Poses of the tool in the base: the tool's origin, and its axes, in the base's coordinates. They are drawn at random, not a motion.
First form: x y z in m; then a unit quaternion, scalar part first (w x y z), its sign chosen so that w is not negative.
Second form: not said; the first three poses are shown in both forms.
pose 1, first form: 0.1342 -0.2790 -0.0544 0.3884 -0.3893 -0.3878 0.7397
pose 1, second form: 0.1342 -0.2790 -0.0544 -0.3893 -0.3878 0.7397 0.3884
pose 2, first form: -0.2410 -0.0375 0.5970 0.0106 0.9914 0.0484 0.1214
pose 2, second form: -0.2410 -0.0375 0.5970 0.9914 0.0484 0.1214 0.0106
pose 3, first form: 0.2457 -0.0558 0.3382 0.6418 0.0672 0.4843 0.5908
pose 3, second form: 0.2457 -0.0558 0.3382 0.0672 0.4843 0.5908 0.6418
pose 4, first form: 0.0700 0.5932 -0.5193 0.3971 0.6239 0.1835 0.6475
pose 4, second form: 0.0700 0.5932 -0.5193 0.6239 0.1835 0.6475 0.3971
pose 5, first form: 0.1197 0.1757 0.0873 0.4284 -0.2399 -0.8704 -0.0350
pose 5, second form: 0.1197 0.1757 0.0873 -0.2399 -0.8704 -0.0350 0.4284
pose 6, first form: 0.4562 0.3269 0.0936 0.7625 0.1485 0.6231 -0.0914
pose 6, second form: 0.4562 0.3269 0.0936 0.1485 0.6231 -0.0914 0.7625
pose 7, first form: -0.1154 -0.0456 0.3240 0.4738 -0.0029 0.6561 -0.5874
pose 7, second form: -0.1154 -0.0456 0.3240 -0.0029 0.6561 -0.5874 0.4738
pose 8, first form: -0.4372 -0.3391 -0.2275 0.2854 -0.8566 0.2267 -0.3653
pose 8, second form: -0.4372 -0.3391 -0.2275 -0.8566 0.2267 -0.3653 0.2854
